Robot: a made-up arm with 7 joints. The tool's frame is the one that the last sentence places.
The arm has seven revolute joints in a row. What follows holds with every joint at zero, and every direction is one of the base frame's. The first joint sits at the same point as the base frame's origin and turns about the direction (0, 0.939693, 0.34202). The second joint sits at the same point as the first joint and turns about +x. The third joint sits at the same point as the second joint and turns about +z. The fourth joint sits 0.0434 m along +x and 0.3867 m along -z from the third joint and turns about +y. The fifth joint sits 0.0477 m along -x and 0.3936 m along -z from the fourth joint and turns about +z. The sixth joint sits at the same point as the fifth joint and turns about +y. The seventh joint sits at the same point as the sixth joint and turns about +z. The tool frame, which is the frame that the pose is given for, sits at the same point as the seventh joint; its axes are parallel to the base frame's.
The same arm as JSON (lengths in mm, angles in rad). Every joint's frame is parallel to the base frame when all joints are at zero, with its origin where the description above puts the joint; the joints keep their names.
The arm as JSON. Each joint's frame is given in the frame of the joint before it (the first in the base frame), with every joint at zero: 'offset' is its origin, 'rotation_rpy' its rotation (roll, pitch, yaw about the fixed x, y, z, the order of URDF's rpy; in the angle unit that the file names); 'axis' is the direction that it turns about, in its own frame. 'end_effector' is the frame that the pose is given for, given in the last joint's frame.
{
  "length_unit": "mm",
  "angle_unit": "rad",
  "chain": [
    {
      "id": "joint 1",
      "offset": [
        0.0,
        0.0,
        0.0
      ],
      "rotation_rpy": [
        0.0,
        0.0,
        0.0
      ],
      "axis": [
        0.0,
        0.9397,
        0.342
      ]
    },
    {
      "id": "joint 2",
      "offset": [
        0.0,
        0.0,
        0.0
      ],
      "rotation_rpy": [
        0.0,
        0.0,
        0.0
      ],
      "axis": [
        1.0,
        0.0,
        0.0
      ]
    },
    {
      "id": "joint 3",
      "offset": [
        0.0,
        0.0,
        0.0
      ],
      "rotation_rpy": [
        0.0,
        0.0,
        0.0
      ],
      "axis": [
        0.0,
        0.0,
        1.0
      ]
    },
    {
      "id": "joint 4",
      "offset": [
        43.4,
        0.0,
        -386.7
      ],
      "rotation_rpy": [
        0.0,
        0.0,
        0.0
      ],
      "axis": [
        0.0,
        1.0,
        0.0
      ]
    },
    {
      "id": "joint 5",
      "offset": [
        -47.7,
        0.0,
        -393.6
      ],
      "rotation_rpy": [
        0.0,
        0.0,
        0.0
      ],
      "axis": [
        0.0,
        0.0,
        1.0
      ]
    },
    {
      "id": "joint 6",
      "offset": [
        0.0,
        0.0,
        0.0
      ],
      "rotation_rpy": [
        0.0,
        0.0,
        0.0
      ],
      "axis": [
        0.0,
        1.0,
        0.0
      ]
    },
    {
      "id": "joint 7",
      "offset": [
        0.0,
        0.0,
        0.0
      ],
      "rotation_rpy": [
        0.0,
        0.0,
        0.0
      ],
      "axis": [
        0.0,
        0.0,
        1.0
      ]
    }
  ],
  "end_effector": {
    "offset": [
      0.0,
      0.0,
      0.0
    ],
    "rotation_rpy": [
      0.0,
      0.0,
      0.0
    ]
  }
}

